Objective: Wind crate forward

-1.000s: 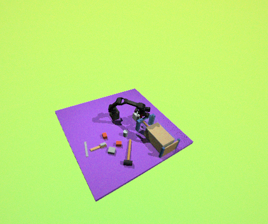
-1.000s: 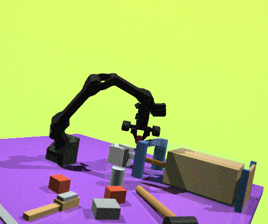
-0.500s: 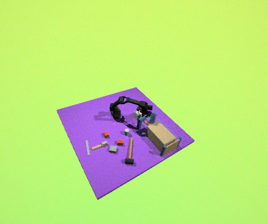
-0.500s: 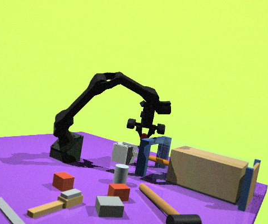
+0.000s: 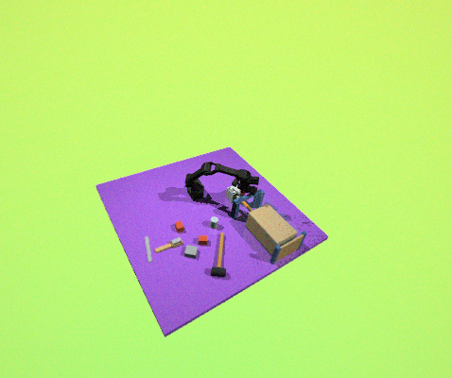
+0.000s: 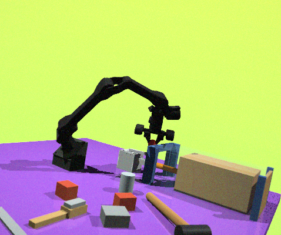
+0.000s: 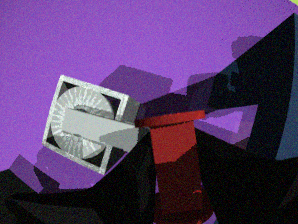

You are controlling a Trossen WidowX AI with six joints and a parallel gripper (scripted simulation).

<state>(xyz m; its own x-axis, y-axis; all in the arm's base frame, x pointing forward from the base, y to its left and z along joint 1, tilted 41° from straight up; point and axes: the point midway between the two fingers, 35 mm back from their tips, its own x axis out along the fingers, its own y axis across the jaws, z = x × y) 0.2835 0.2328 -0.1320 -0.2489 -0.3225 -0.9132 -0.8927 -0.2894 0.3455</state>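
Now: the winch handle 3 cm below my gripper tip, 3 cm behind it and 2 cm to the right of it. From my gripper tip the other things lie so: red knob: 1 cm to the right, 1 cm ahead; then grey winch: 11 cm behind, 10 cm below, 3 cm to the right; then grey block: 57 cm to the right, 21 cm ahead, 12 cm below.
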